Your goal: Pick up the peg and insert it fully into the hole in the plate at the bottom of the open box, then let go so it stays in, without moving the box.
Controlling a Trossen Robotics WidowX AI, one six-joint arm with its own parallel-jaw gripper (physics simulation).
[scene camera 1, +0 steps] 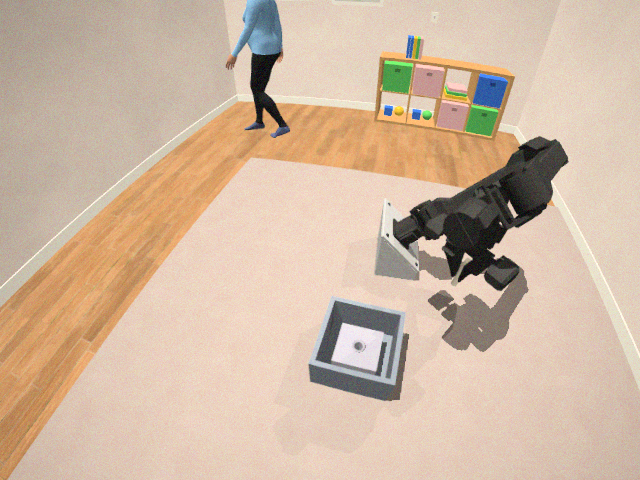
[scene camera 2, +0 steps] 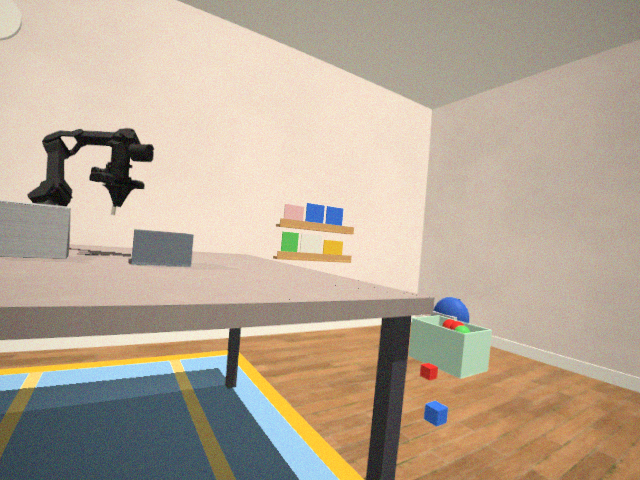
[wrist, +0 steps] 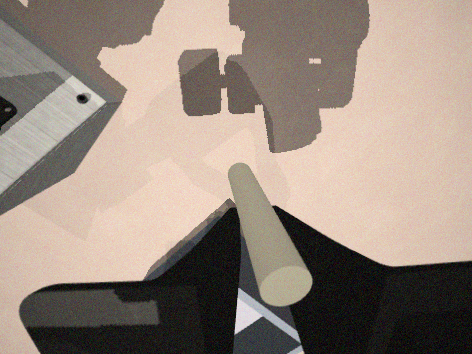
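Where they show: gripper, fingertip midpoint: [scene camera 1: 456, 278] [scene camera 2: 117, 206] [wrist: 253, 215]; arm's base at its link origin: [scene camera 1: 400, 234] [scene camera 2: 42, 221].
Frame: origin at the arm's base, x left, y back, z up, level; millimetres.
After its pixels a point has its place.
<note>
My gripper [scene camera 1: 458, 273] {y -191, x 101, z 68 mm} [scene camera 2: 116, 204] {y -191, x 101, z 68 mm} [wrist: 253, 215] {y -191, x 101, z 68 mm} is shut on the peg and points down, with the fingertips high above the table. The pale olive round peg [scene camera 1: 454, 281] {y -187, x 102, z 53 mm} [scene camera 2: 113, 210] {y -181, x 100, z 55 mm} [wrist: 270, 240] {y -181, x 113, z 109 mm} is held roughly upright; its lower end hangs free above the table and looks slightly tilted in the wrist view. The open blue-grey box [scene camera 1: 351, 380] {y -387, x -87, z -28 mm} [scene camera 2: 162, 248] {y -293, x -159, z -48 mm} [wrist: 270, 316] {y -322, x -7, z -1 mm} stands on the table, apart from the peg. Its white plate [scene camera 1: 345, 336] {y -288, x -110, z -41 mm} [wrist: 245, 316] {y -338, x -61, z -41 mm} lies at the bottom, with a round hole [scene camera 1: 358, 346] {y -298, x -80, z -60 mm} in the middle. Scene camera 2 hides the box's inside.
A grey metal wedge bracket [scene camera 1: 395, 264] {y -66, x -6, z -46 mm} [scene camera 2: 33, 230] {y 14, x -52, z -26 mm} [wrist: 45, 125] {y -51, x 24, z -25 mm} stands on the table [scene camera 1: 206, 310] {y -250, x -458, z -99 mm} [scene camera 2: 248, 284] {y -409, x -498, z -99 mm} behind the box, by the arm's base. A narrow grey ledge [scene camera 1: 388, 356] {y -299, x -11, z -90 mm} runs inside the box beside the plate. A person [scene camera 1: 263, 31] walks in the background.
</note>
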